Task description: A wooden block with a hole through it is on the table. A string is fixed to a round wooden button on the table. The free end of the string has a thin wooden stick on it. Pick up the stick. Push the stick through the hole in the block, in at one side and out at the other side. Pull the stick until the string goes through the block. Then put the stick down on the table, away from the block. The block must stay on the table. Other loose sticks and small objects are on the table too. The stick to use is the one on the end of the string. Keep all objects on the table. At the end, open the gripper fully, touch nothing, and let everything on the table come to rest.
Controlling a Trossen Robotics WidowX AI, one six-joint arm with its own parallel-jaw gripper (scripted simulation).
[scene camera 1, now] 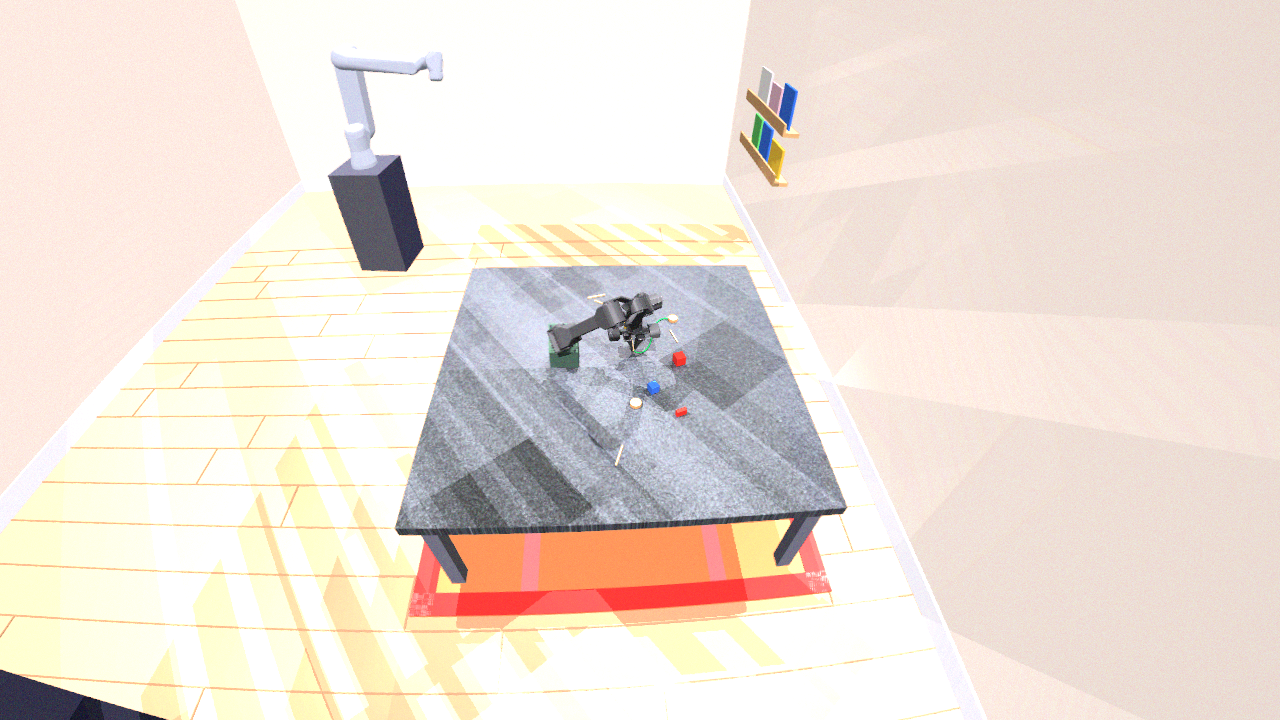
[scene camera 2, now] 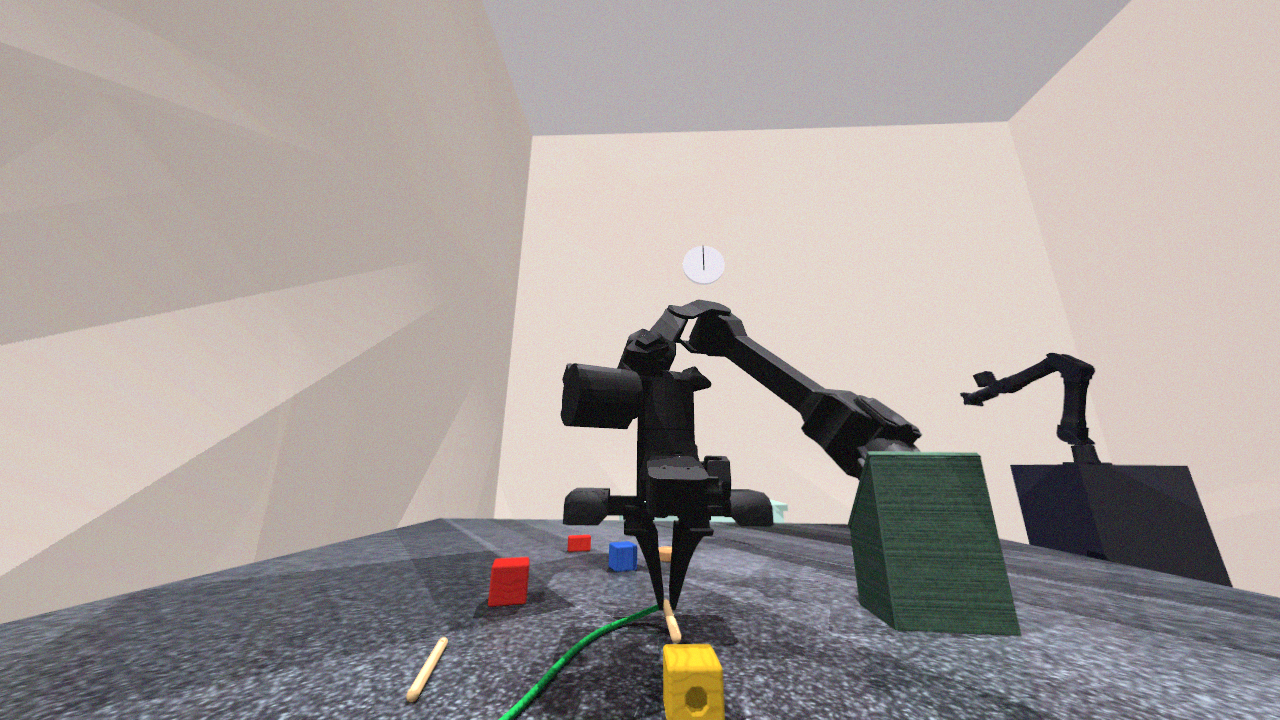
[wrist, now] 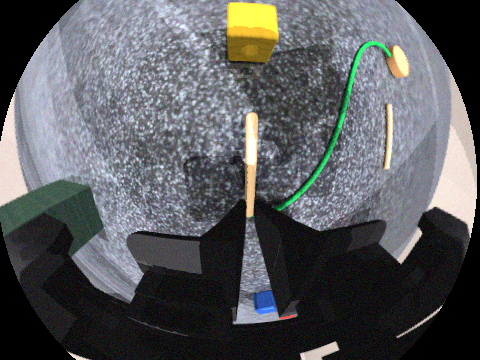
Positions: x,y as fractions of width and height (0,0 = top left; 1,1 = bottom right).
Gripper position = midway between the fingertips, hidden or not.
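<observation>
In scene camera 2 you've got the gripper (scene camera 2: 0.52,0.85), along with a red cube (scene camera 2: 0.40,0.80) and a blue cube (scene camera 2: 0.49,0.77). The wrist view has a yellow wooden block (wrist: 0.52,0.10) and the gripper again (wrist: 0.52,0.57), but the wrist view does not show the red cube, since that's hidden by the gripper.
</observation>
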